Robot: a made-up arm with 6 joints. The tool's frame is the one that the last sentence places.
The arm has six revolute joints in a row. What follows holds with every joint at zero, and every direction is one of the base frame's. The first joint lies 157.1 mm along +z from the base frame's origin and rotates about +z. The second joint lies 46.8 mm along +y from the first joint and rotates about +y. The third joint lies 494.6 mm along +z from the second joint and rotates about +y. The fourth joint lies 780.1 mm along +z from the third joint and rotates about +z. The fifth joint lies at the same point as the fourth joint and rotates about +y. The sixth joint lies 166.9 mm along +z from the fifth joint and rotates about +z. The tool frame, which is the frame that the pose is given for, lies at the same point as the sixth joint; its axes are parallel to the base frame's.
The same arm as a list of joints. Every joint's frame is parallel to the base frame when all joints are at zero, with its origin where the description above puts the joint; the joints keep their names.
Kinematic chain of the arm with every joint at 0, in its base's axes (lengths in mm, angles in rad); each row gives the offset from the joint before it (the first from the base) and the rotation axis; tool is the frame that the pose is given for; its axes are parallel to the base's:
joint 1: xyz 0.0 0.0 157.1 axis +z
joint 2: xyz 0.0 46.8 0.0 axis +y
joint 3: xyz 0.0 0.0 494.6 axis +y
joint 4: xyz 0.0 0.0 780.1 axis +z
joint 5: xyz 0.0 0.0 0.0 axis +y
joint 6: xyz 0.0 0.0 166.9 axis +z
tool: xyz 0.0 0.0 0.0

